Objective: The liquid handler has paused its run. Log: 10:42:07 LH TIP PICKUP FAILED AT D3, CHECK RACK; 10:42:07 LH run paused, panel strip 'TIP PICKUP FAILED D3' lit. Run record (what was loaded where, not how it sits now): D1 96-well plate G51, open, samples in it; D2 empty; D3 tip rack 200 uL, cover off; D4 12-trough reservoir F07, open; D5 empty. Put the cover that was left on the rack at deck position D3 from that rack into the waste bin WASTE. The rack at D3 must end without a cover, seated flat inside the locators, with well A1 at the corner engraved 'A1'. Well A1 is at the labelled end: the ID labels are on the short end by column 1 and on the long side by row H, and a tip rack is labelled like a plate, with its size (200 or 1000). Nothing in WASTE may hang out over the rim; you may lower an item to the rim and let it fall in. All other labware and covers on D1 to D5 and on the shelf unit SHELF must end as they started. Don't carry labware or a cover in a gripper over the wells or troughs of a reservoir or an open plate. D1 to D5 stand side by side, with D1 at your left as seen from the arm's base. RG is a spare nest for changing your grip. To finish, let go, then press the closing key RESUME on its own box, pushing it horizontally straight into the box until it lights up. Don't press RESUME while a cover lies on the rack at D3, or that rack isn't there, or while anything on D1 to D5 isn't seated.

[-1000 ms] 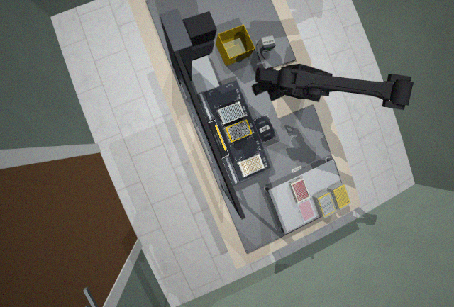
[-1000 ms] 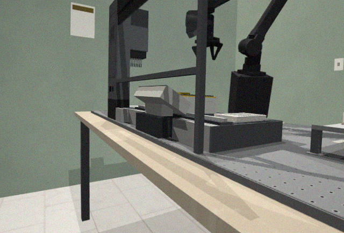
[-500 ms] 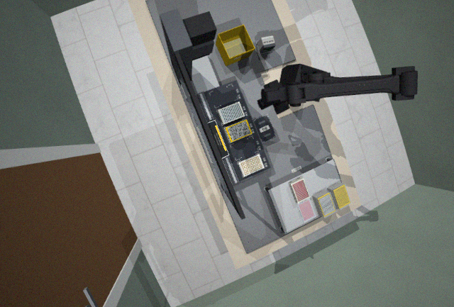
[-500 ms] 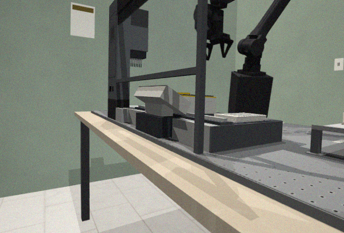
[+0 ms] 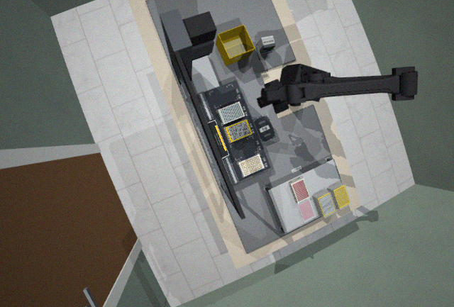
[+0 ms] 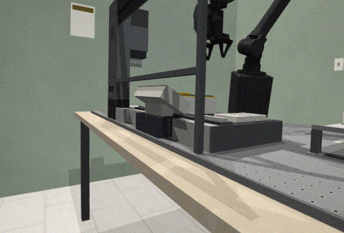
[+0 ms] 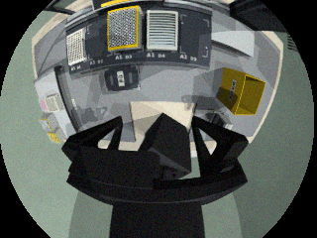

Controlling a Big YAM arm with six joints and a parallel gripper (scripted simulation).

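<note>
Right now my hand is 140 mm short of the yellow-framed tip rack, 110 mm to the right of it and 190 mm above it. Round my hand: cream plate (110 mm ahead, 320 mm to the left, 220 mm below); then resume box (130 mm behind, 320 mm to the right, 220 mm below); then yellow waste bin (60 mm ahead, 350 mm to the right, 250 mm below).
</note>
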